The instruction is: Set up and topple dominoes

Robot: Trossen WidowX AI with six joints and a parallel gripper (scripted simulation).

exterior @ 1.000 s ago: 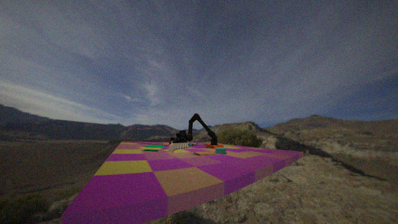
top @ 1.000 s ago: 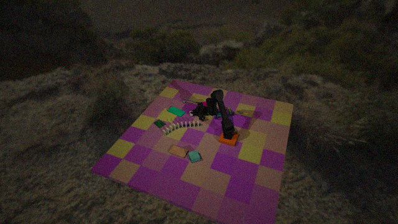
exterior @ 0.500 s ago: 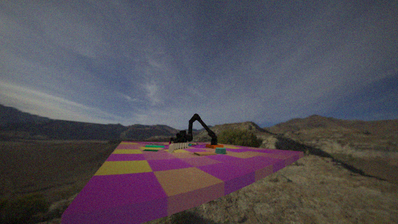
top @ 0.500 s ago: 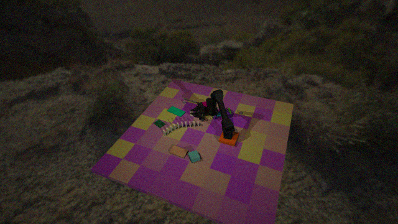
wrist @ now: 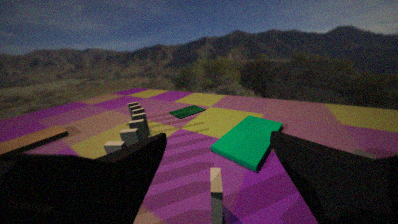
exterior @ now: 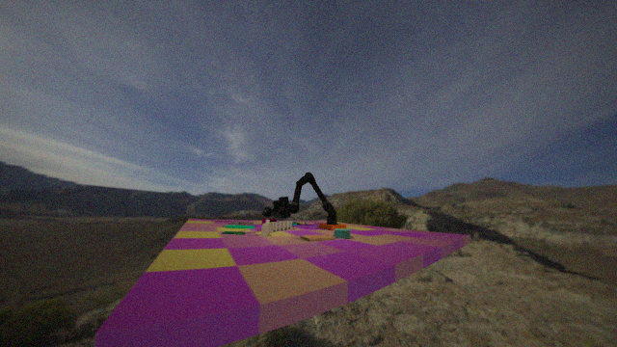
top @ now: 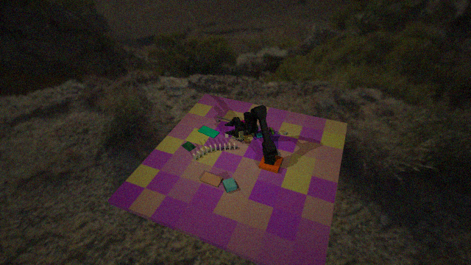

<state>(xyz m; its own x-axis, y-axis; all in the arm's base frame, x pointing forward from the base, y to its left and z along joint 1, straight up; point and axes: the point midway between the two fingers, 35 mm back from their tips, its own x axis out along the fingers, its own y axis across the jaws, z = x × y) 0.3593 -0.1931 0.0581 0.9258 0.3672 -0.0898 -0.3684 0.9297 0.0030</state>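
Now: gripper tip 15 cm short of the bright green plate, 8 cm above it and 2 cm to the left of it. Also, from my gripper tip: dark green tile: 23 cm ahead, 17 cm to the left, 8 cm below; then magenta block: 16 cm to the right, 10 cm behind, 7 cm below; then orange slab: 43 cm to the left, 8 cm below, 5 cm behind.
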